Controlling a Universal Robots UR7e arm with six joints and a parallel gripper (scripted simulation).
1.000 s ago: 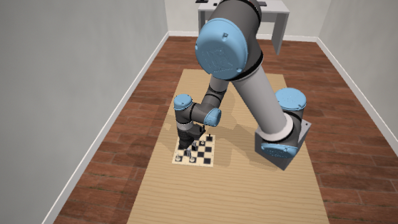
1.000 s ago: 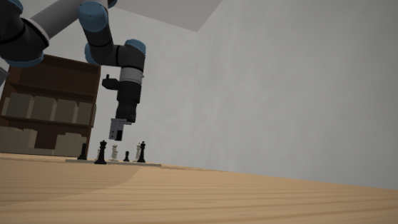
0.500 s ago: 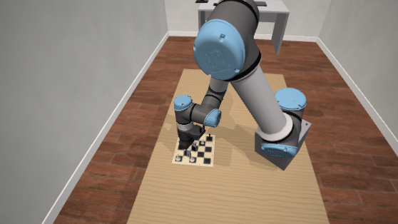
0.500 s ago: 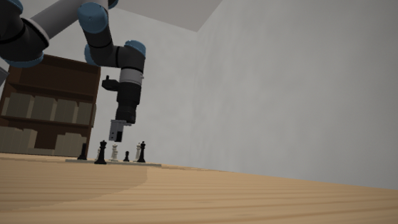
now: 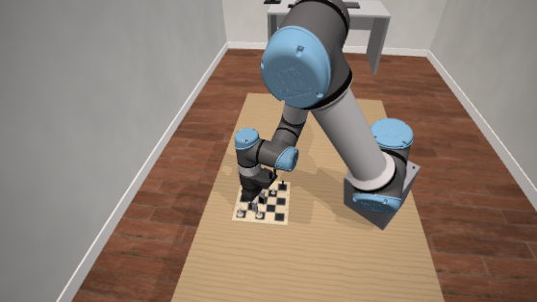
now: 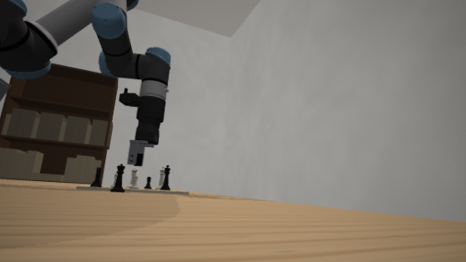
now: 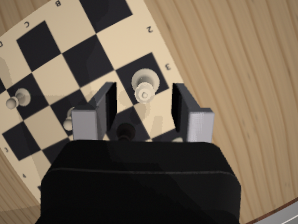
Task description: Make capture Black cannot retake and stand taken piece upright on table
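The black pawn lies 30 mm ahead of my hand, 40 mm to the right of it and 60 mm below it. Also, from my hand: chessboard (10 mm behind, 80 mm to the right, 80 mm below).
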